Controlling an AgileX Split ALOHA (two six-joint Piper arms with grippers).
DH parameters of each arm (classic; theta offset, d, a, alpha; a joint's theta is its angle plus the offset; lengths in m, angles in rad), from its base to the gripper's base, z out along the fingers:
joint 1: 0 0.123 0 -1.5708
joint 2: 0.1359 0 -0.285 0
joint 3: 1.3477 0 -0.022 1.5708
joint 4: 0 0.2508 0 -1.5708
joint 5: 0 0 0.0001 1.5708
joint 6: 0 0.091 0 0
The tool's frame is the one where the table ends.
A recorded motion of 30 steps. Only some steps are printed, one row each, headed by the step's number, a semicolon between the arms.
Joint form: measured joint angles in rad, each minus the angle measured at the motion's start. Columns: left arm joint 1, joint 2, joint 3, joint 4, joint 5, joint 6; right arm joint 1, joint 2, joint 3, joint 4, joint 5, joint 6.
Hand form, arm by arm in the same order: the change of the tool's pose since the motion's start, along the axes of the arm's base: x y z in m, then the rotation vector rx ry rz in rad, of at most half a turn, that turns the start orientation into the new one. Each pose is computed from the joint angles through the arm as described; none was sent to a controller.
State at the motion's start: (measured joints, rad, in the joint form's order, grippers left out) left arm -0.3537 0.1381 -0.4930 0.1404 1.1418 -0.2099; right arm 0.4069 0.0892 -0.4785 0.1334 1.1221 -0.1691
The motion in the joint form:
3: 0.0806 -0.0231 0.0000 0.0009 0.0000 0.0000; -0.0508 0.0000 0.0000 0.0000 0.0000 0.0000
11: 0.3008 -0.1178 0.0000 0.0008 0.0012 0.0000; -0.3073 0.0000 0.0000 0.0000 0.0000 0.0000
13: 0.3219 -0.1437 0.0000 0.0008 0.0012 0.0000; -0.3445 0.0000 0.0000 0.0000 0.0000 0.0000
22: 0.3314 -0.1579 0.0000 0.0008 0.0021 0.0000; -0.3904 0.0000 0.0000 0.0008 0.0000 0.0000
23: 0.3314 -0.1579 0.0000 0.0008 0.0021 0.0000; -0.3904 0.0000 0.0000 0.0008 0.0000 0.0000
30: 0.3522 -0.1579 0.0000 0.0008 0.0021 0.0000; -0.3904 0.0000 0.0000 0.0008 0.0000 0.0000
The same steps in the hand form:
3: -0.0038 0.0022 0.0003 -0.0064 -0.0222 0.0810; 0.0007 -0.0001 0.0000 0.0000 0.0000 -0.0508
11: -0.0200 0.0052 0.0003 -0.0230 -0.1148 0.3010; 0.0038 -0.0013 0.0000 0.0000 0.0000 -0.3073
13: -0.0240 0.0053 0.0001 -0.0268 -0.1406 0.3219; 0.0042 -0.0015 0.0000 0.0000 0.0000 -0.3445
22: -0.0263 0.0052 -0.0001 -0.0287 -0.1539 0.3314; 0.0047 -0.0018 0.0000 0.0007 0.0002 -0.3900
23: -0.0263 0.0052 -0.0001 -0.0287 -0.1539 0.3314; 0.0047 -0.0018 0.0000 0.0007 0.0002 -0.3900
30: -0.0265 0.0050 -0.0001 -0.0271 -0.1543 0.3521; 0.0047 -0.0018 0.0000 0.0007 0.0002 -0.3900

